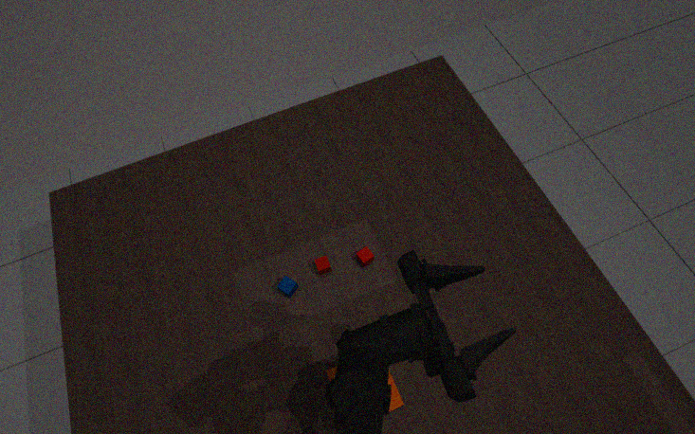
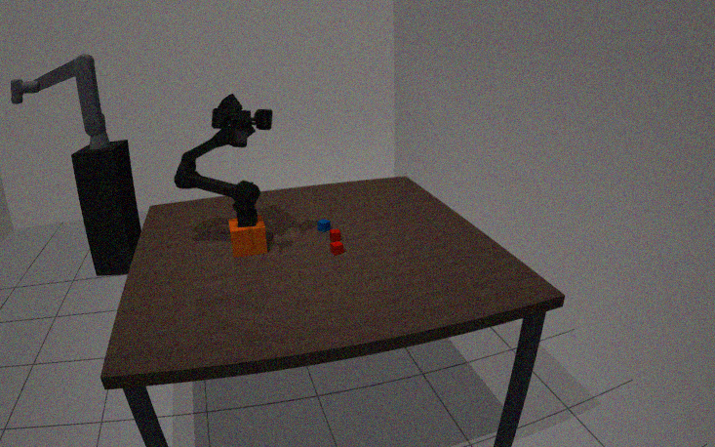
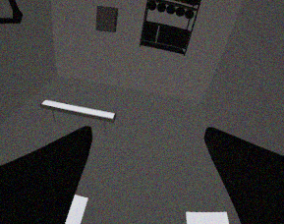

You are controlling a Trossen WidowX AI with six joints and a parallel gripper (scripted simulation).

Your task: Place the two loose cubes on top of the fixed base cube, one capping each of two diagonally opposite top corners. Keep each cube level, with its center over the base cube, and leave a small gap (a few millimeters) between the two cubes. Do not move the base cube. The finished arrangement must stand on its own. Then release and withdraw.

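The blue base cube lies 25 cm ahead of my gripper tip, 31 cm to the left of it and 48 cm below it.
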